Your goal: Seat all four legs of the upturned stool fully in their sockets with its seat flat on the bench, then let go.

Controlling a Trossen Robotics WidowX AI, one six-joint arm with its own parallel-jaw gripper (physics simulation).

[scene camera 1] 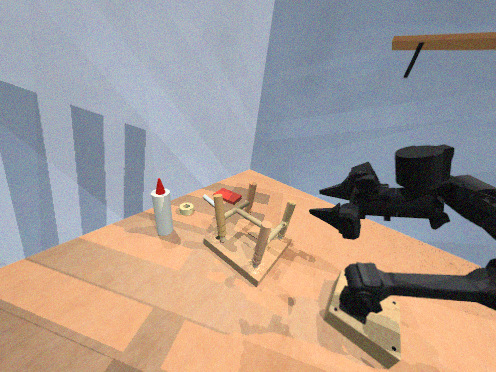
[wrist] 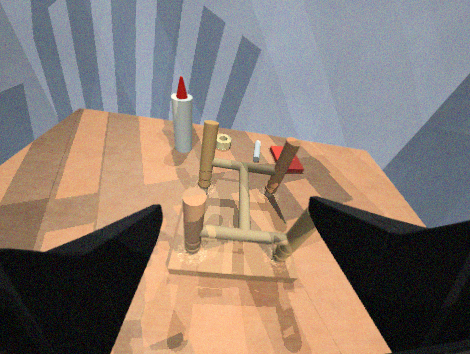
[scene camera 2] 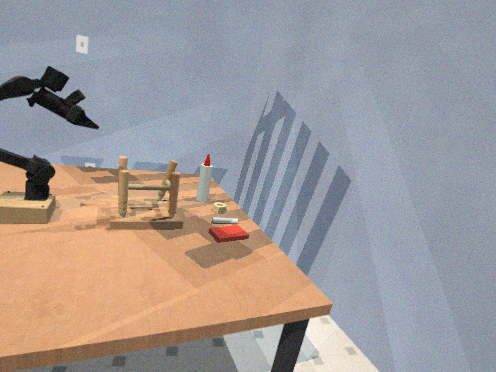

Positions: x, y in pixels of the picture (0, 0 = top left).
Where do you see a white glue bottle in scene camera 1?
At 161, 200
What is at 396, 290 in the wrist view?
My gripper.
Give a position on a stool leg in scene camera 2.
123, 176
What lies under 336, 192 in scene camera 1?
My gripper.
